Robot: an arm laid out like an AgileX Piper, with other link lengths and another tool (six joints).
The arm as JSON. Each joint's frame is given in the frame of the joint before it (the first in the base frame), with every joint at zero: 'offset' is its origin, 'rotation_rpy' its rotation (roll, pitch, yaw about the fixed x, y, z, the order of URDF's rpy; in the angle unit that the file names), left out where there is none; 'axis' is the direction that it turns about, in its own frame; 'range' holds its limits. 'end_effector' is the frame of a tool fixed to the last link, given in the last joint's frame.
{
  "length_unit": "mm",
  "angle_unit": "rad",
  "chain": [
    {
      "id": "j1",
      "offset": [
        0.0,
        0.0,
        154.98
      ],
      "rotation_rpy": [
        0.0,
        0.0,
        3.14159
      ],
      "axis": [
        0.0,
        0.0,
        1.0
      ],
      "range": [
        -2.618,
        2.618
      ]
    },
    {
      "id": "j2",
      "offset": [
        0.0,
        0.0,
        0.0
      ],
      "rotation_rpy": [
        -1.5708,
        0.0,
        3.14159
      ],
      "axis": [
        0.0,
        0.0,
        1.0
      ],
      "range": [
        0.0,
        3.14
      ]
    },
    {
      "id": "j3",
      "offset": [
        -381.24,
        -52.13,
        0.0
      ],
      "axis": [
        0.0,
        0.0,
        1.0
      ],
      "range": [
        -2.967,
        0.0
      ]
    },
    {
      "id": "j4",
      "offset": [
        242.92,
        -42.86,
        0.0
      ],
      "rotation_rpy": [
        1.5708,
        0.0,
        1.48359
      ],
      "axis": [
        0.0,
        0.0,
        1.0
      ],
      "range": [
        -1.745,
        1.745
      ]
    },
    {
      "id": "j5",
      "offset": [
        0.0,
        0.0,
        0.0
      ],
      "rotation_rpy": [
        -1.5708,
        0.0,
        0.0
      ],
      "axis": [
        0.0,
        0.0,
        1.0
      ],
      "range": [
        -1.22,
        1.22
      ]
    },
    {
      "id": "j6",
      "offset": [
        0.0,
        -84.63,
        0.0
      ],
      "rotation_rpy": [
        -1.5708,
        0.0,
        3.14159
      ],
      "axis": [
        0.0,
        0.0,
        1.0
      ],
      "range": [
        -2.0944,
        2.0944
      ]
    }
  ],
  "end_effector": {
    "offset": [
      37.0,
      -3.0,
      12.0
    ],
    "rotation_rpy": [
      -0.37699,
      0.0,
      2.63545
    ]
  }
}
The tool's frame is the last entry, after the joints.
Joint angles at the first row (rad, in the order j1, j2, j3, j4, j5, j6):
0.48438 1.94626 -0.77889 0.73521 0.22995 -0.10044
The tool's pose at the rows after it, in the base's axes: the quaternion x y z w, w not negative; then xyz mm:
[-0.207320 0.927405 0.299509 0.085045 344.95 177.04 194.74]
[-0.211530 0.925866 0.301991 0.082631 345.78 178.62 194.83]
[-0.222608 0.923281 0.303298 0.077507 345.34 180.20 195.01]
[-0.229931 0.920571 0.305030 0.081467 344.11 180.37 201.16]
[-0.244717 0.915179 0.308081 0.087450 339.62 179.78 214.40]
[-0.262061 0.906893 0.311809 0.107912 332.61 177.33 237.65]
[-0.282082 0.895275 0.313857 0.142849 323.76 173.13 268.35]
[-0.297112 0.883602 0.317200 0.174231 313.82 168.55 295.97]
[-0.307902 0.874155 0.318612 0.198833 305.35 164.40 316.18]
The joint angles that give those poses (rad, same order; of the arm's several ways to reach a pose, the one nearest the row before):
0.48438 1.96576 -0.78932 0.74601 0.23438 -0.10050
0.48439 1.96775 -0.79530 0.75283 0.24383 -0.11469
0.48438 1.96774 -0.79779 0.75447 0.25634 -0.13847
0.48439 1.95135 -0.79779 0.74888 0.26289 -0.14438
0.48440 1.91292 -0.79376 0.72749 0.28075 -0.14652
0.48439 1.84649 -0.78686 0.70658 0.29251 -0.14877
0.48437 1.76074 -0.78203 0.68306 0.29408 -0.15054
0.48437 1.68187 -0.77997 0.66695 0.30047 -0.15054
0.48437 1.62274 -0.77847 0.65493 0.30288 -0.15055

